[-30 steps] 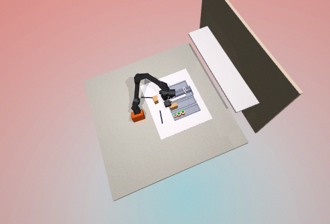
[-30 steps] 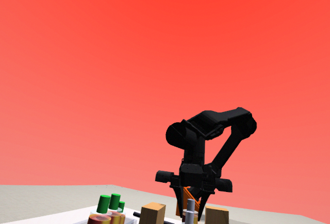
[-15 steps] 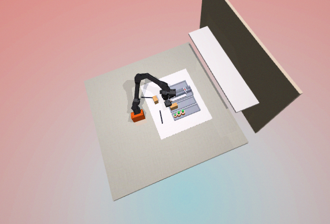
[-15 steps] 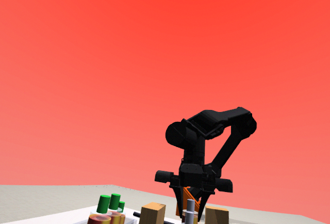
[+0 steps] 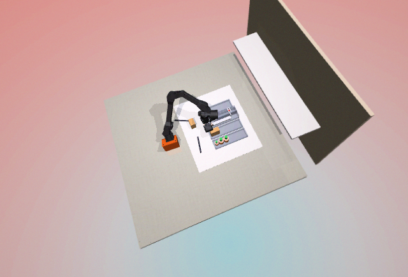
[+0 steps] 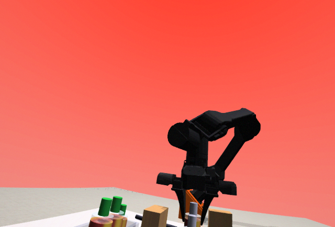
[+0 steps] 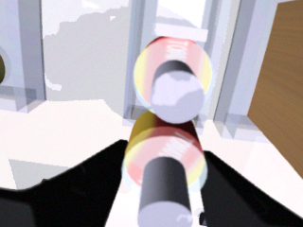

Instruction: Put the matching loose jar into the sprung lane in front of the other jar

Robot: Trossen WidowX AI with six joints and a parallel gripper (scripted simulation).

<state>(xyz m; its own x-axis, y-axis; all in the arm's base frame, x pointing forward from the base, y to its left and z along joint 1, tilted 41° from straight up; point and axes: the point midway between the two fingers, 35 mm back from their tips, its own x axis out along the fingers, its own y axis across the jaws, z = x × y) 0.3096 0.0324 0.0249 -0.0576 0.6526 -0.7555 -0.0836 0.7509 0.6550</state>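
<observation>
Now: gripper tip 10 cm past the wooden block, 6 cm to the right of it and 1 cm above it. Also, from my gripper tip: white shelf: 53 cm ahead, 32 cm above, 4 cm to the left; then pusher: 14 cm ahead, 4 cm to the left.
</observation>
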